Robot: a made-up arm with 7 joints.
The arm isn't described. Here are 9 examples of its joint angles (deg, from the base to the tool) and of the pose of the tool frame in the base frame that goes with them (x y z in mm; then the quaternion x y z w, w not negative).
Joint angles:
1: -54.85 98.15 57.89 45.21 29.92 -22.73 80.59
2: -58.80 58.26 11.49 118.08 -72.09 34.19 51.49
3: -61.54 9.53 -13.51 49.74 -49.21 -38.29 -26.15
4: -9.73 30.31 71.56 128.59 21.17 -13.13 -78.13
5: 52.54 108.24 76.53 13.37 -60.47 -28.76 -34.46
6: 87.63 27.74 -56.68 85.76 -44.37 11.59 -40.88
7: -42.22 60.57 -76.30 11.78 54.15 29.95 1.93
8: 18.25 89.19 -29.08 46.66 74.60 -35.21 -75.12
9: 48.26 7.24 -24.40 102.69 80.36 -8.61 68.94
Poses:
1: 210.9 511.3 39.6 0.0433 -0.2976 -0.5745 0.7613
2: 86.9 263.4 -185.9 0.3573 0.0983 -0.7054 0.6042
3: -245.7 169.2 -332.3 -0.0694 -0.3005 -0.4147 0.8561
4: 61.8 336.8 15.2 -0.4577 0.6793 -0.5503 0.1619
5: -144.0 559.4 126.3 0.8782 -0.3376 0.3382 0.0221
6: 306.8 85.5 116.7 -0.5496 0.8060 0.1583 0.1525
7: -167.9 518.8 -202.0 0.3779 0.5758 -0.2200 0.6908
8: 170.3 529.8 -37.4 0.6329 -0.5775 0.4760 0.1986
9: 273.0 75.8 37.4 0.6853 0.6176 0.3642 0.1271
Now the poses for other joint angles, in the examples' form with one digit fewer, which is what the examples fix.
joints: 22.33 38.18 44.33 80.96 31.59 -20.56 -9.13
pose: 193 436 -30 0.278 -0.887 0.307 0.205
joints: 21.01 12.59 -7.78 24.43 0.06 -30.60 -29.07
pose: 243 231 -364 0.279 -0.610 0.059 0.739
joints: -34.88 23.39 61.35 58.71 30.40 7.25 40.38
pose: -60 447 -256 0.089 -0.477 0.295 0.823
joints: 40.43 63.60 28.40 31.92 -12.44 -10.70 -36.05
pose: 170 552 -31 0.715 -0.520 0.304 0.356
